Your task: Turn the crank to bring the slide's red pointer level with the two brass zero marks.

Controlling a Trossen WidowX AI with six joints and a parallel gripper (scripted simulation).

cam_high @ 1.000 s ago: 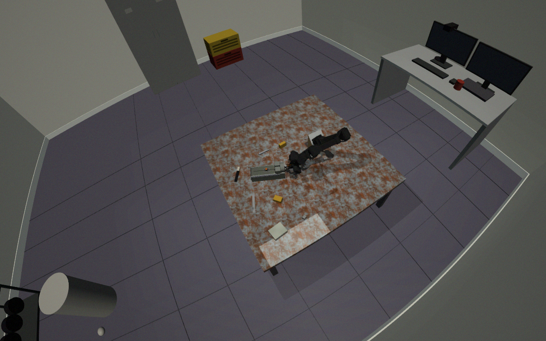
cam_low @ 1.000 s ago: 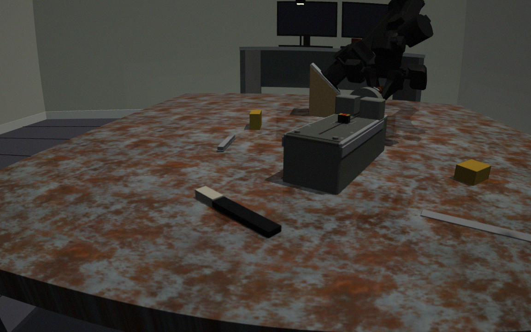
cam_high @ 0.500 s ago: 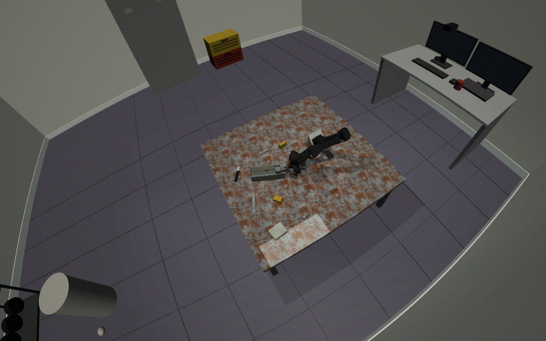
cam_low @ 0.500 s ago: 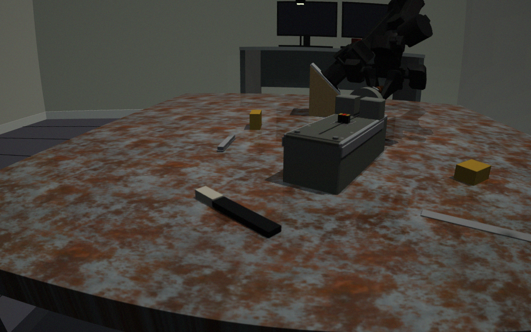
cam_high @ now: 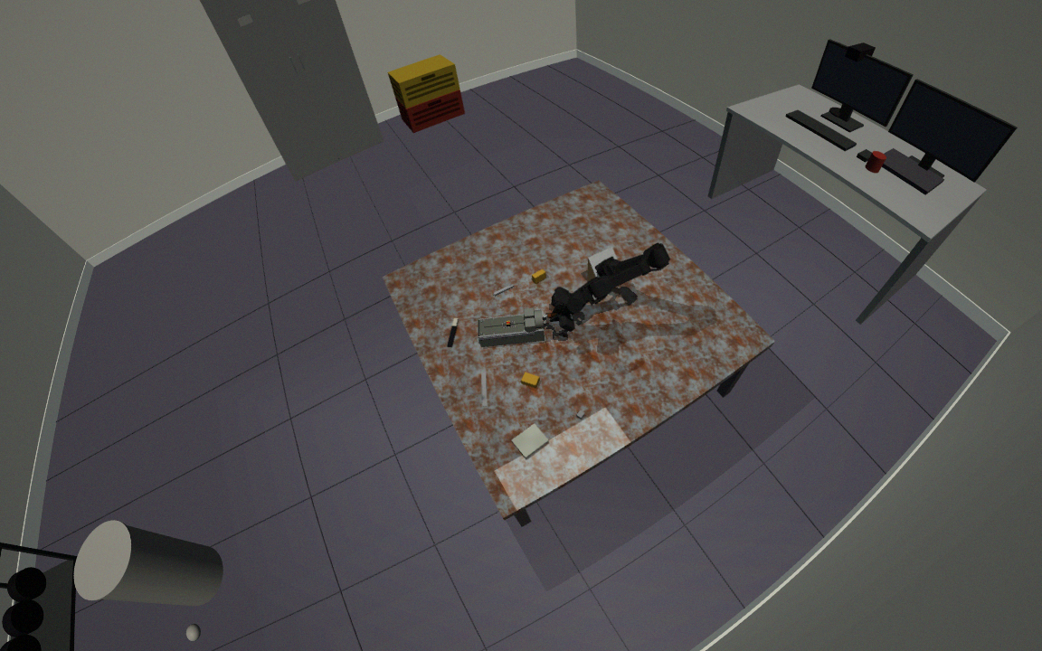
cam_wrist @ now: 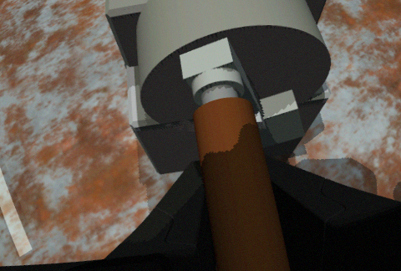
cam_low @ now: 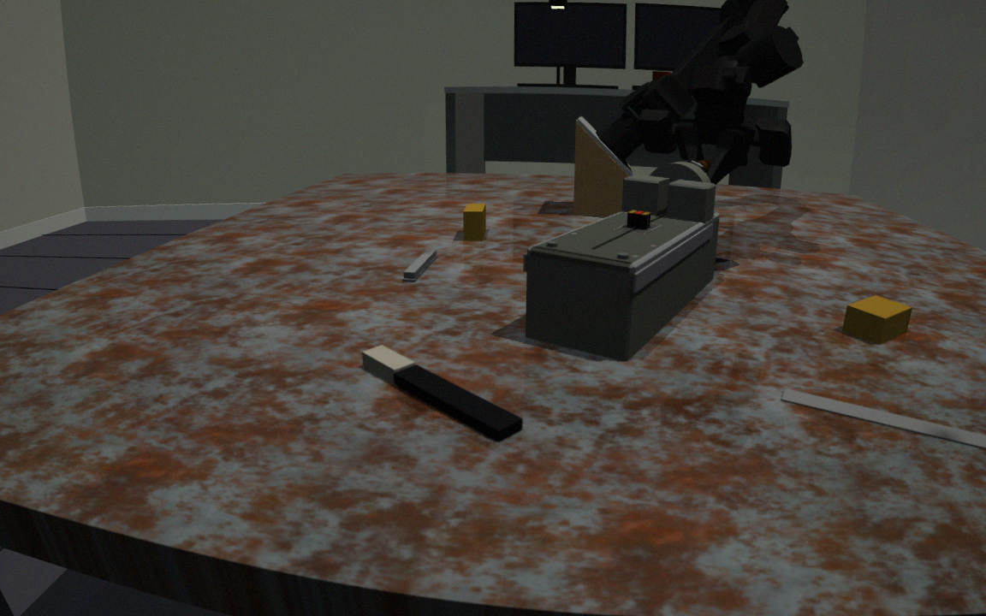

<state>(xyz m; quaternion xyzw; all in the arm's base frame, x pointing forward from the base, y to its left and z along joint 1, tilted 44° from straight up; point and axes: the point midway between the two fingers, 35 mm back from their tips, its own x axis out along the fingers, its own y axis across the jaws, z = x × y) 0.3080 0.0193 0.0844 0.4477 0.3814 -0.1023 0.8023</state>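
Now: gripper tip 2 cm below the brown crank handle, 1 cm to the right of it and 1 cm past it. The rest, counted from my gripper tip: red pointer (14 cm ahead, 9 cm to the right, 1 cm below); then small grey bar (31 cm to the right, 9 cm below, 3 cm ahead); then grey strip (36 cm ahead, 9 cm below, 5 cm to the left).
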